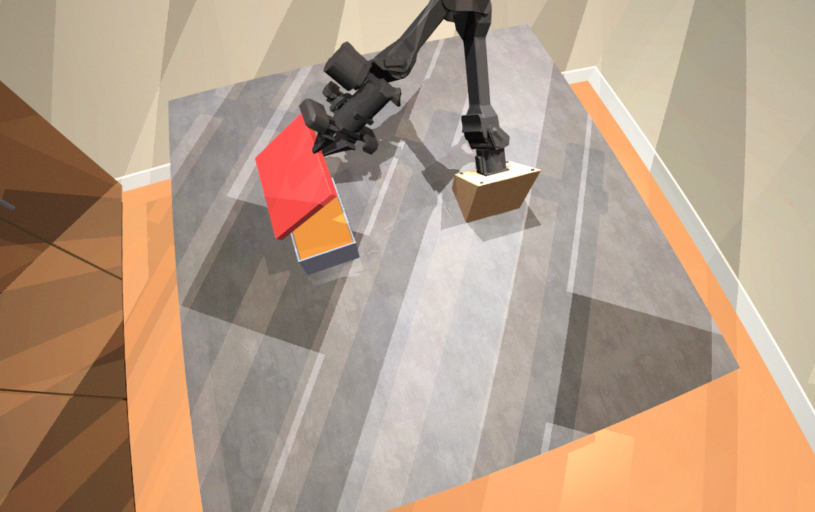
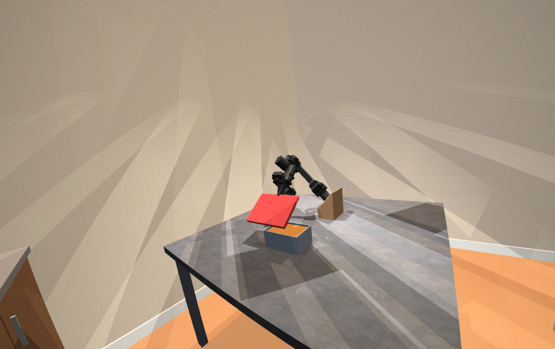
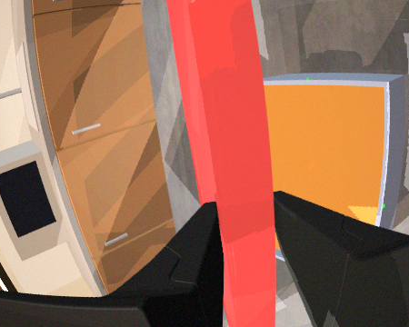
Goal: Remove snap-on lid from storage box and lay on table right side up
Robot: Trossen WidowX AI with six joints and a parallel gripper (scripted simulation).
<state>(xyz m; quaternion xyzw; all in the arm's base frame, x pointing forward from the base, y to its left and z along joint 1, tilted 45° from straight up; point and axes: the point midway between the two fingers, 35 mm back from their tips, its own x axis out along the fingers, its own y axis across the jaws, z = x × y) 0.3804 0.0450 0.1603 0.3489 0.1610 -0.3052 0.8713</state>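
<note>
The red lid is 7 cm ahead of my gripper tip and 4 cm below it. From my gripper tip the other things lie so: storage box (19 cm below, 7 cm to the left, 5 cm ahead).
</note>
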